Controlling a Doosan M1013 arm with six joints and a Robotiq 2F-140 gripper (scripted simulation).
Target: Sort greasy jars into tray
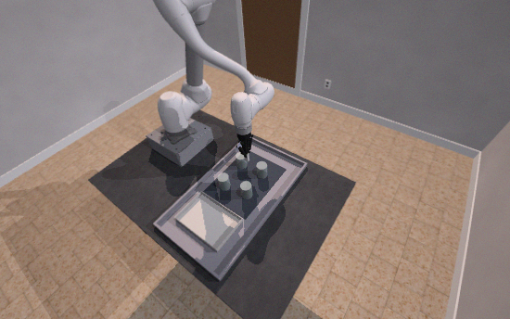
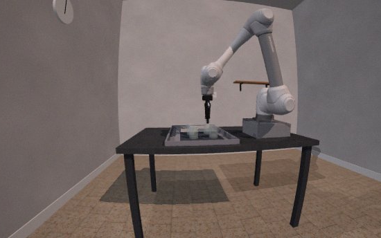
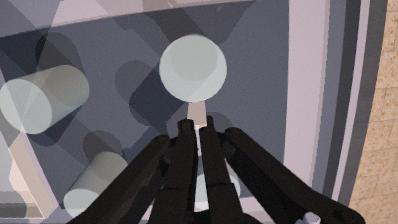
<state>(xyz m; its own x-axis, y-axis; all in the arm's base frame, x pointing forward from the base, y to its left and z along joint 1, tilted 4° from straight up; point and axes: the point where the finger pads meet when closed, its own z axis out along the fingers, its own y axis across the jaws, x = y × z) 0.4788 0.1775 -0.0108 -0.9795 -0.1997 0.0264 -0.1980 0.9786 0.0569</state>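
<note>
Right now my hand is 6 cm short of the dark drying mat, 7 cm to the left of it and 11 cm above it. Also, from my hand: tray 12 cm ahead, 38 cm to the right, 10 cm below.
</note>
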